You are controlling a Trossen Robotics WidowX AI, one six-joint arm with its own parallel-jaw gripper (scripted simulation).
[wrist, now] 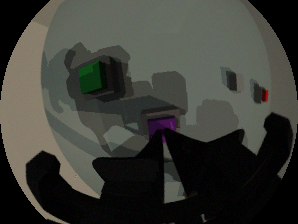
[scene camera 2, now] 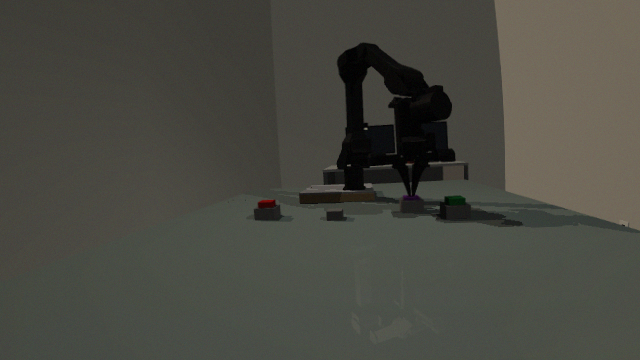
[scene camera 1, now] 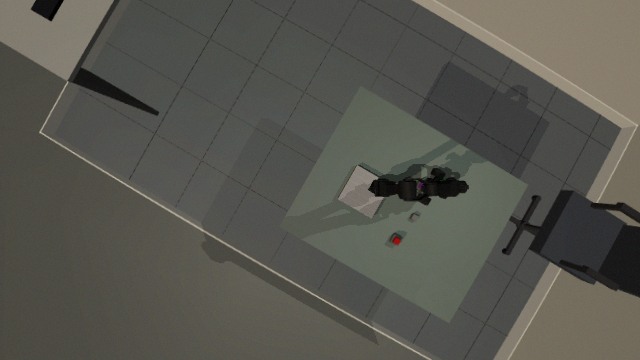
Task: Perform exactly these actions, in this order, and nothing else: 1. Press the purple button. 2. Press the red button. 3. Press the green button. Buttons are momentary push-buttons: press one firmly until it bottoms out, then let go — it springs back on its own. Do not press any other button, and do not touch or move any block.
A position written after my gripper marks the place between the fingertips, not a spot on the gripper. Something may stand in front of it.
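Note:
Scene camera 2 shows my gripper (scene camera 2: 411,196). The wrist view shows a green button (wrist: 92,77), as well as the gripper (wrist: 162,132).

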